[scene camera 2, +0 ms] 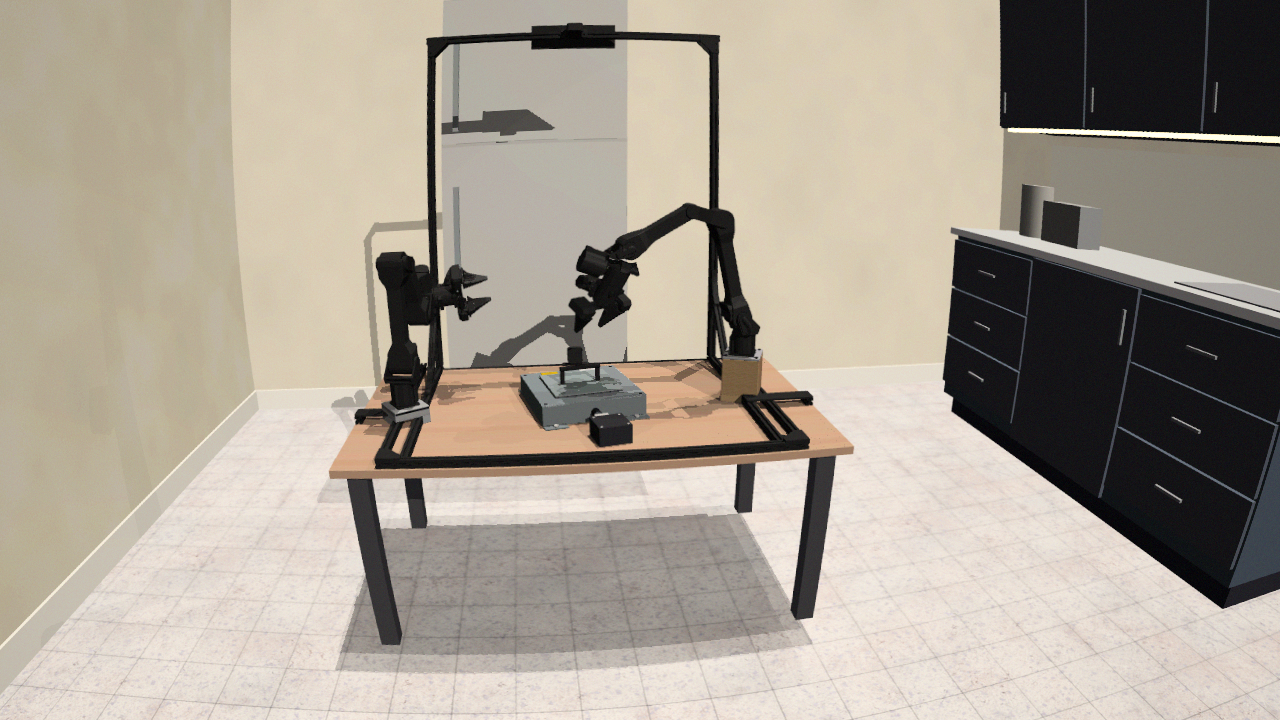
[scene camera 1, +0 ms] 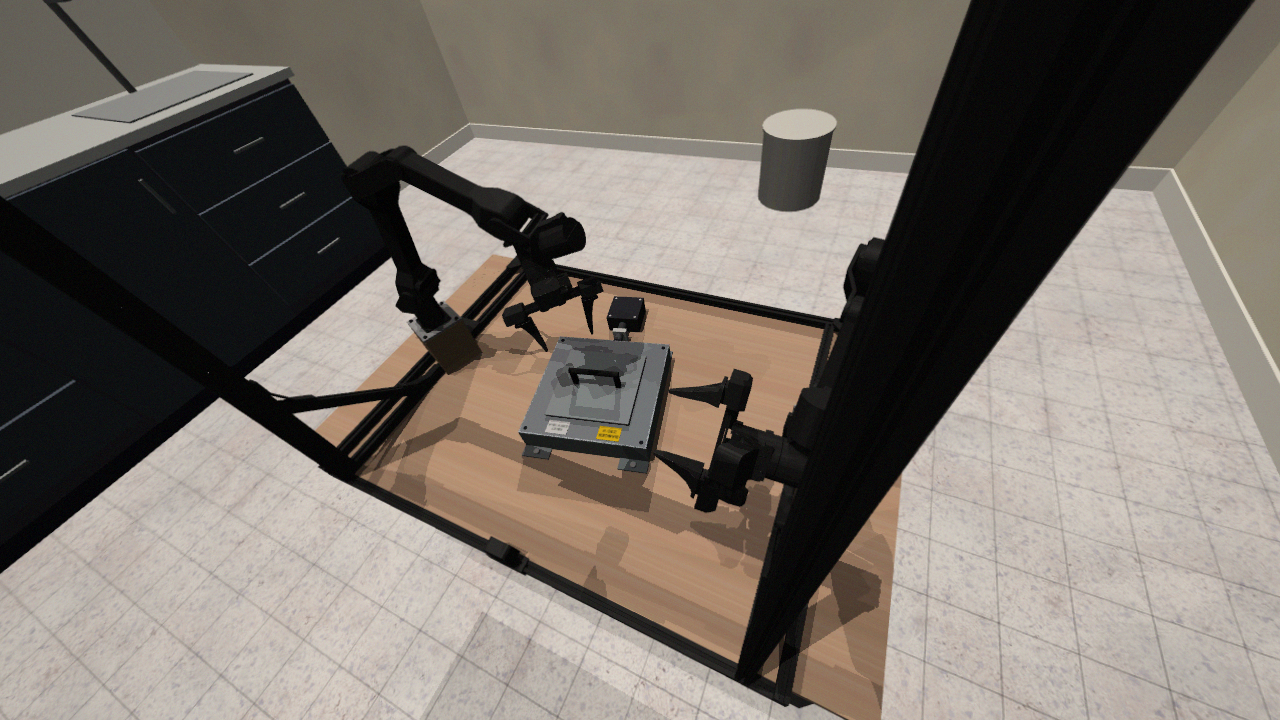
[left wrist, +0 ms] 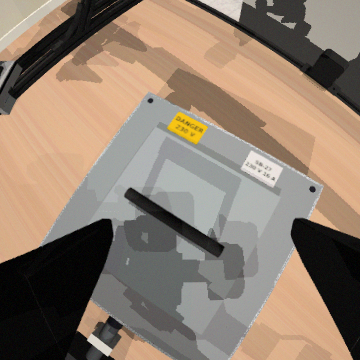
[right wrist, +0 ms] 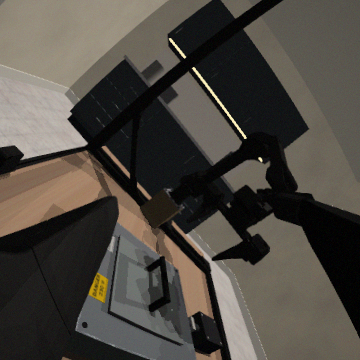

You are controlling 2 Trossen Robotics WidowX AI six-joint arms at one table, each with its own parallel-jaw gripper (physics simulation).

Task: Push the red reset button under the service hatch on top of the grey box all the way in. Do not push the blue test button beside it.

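The grey box sits on the table. Its service hatch lies closed on top, with a black bar handle. The red reset button and the blue test button do not show in any view. My left gripper is open and empty, above the box with its fingers pointing down, clear of the handle. My right gripper is open and empty, raised beside the box and pointing sideways.
A small black box with a connector stands against one side of the grey box. Yellow and white labels lie along the opposite edge. A black frame borders the wooden table.
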